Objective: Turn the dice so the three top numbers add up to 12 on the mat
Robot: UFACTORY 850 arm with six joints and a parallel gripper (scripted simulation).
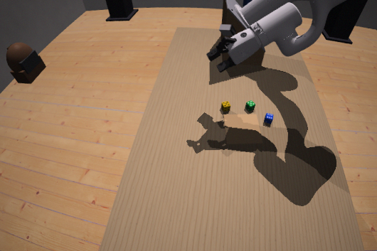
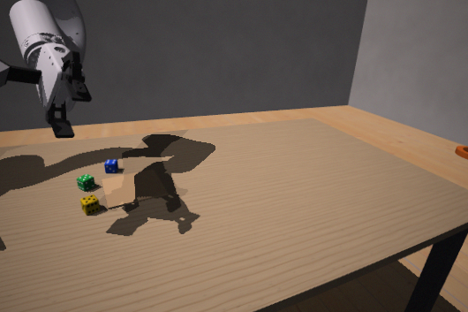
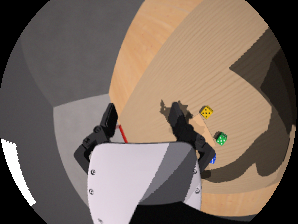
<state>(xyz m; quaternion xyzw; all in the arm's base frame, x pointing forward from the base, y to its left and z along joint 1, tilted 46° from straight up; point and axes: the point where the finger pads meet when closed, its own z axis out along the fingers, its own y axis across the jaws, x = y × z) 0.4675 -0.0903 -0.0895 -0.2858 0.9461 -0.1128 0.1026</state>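
Now: the yellow die 10 mm behind my hand, 60 mm to the left of it and 220 mm below it. Round my hand: tan mat 90 mm ahead, 130 mm to the left, 240 mm below; blue die 30 mm ahead, 240 mm to the left, 220 mm below; green die 20 mm behind, 160 mm to the left, 220 mm below.
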